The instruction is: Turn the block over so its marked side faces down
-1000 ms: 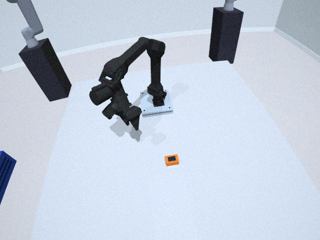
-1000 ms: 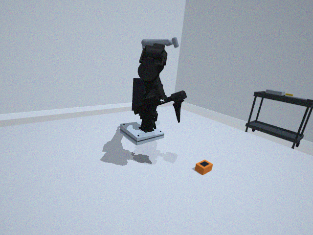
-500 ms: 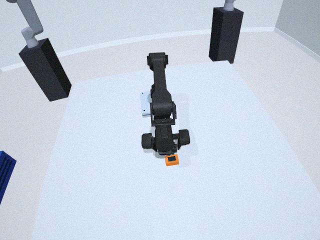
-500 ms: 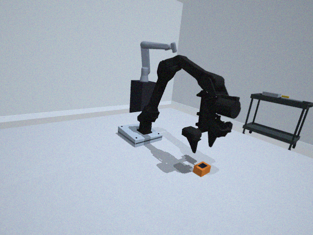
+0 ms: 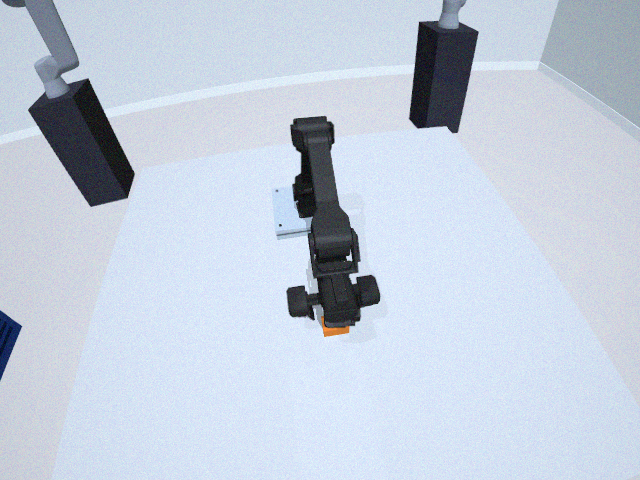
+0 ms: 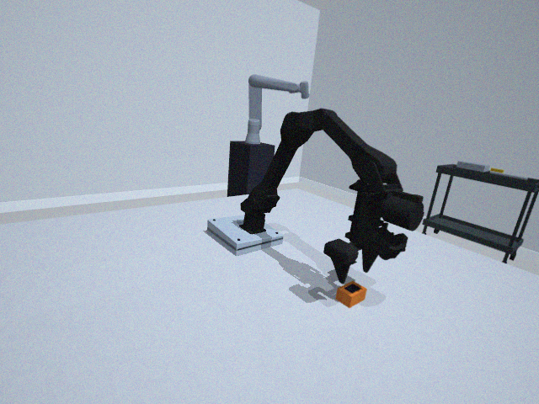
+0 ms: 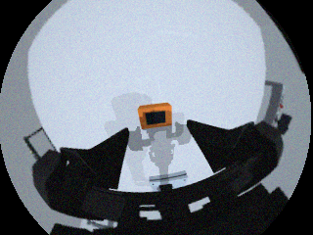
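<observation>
My gripper tip is 40 mm above the orange block.
</observation>
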